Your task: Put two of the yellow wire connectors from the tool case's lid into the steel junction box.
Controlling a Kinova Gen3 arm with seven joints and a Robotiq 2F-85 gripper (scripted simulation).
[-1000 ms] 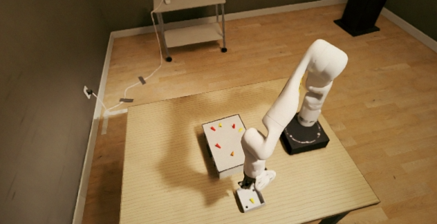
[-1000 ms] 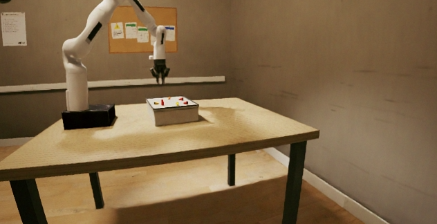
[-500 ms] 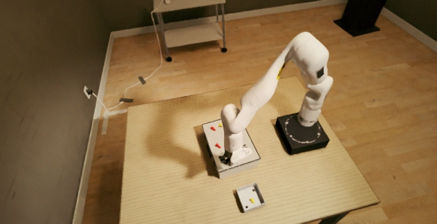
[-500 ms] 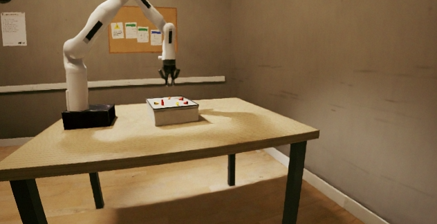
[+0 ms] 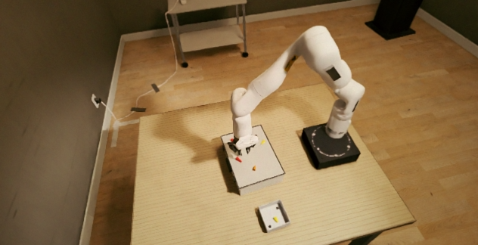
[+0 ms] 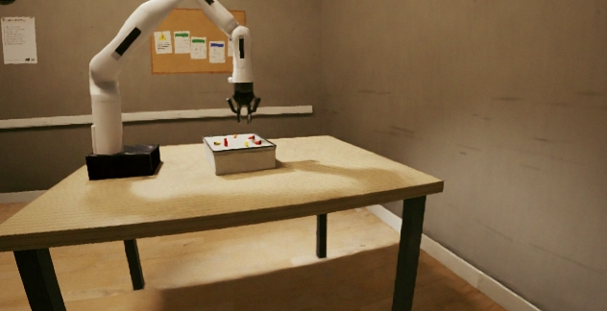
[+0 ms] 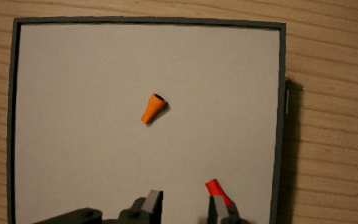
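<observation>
My gripper is now 7 cm above the orange connector, 6 cm to the right of it and 3 cm past it. The rest, counted from my hand: grey tool case (10 cm below, 4 cm behind, 2 cm to the right).
</observation>
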